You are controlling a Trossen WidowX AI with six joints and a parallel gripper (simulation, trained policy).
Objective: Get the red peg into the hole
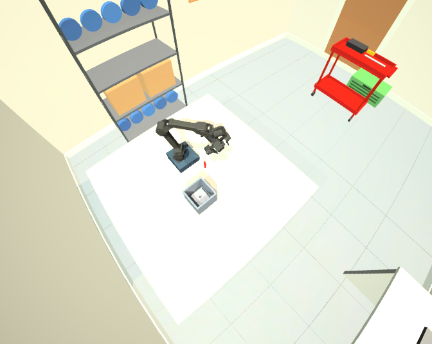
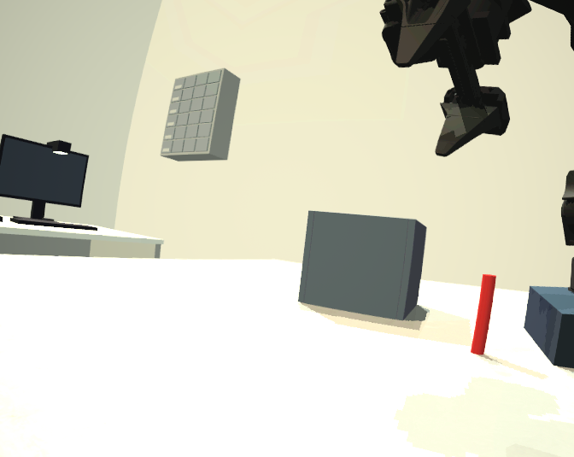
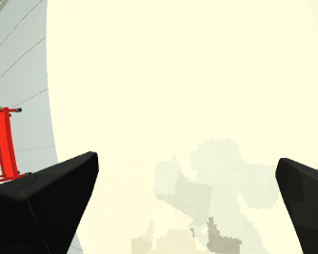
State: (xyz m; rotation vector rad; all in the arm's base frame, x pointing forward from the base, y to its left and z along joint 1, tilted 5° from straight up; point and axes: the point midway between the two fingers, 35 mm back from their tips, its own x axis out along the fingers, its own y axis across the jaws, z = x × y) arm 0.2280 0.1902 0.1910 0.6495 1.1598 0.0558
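The red peg is 80 mm behind my gripper tip, 110 mm to the right of it and 160 mm below it.
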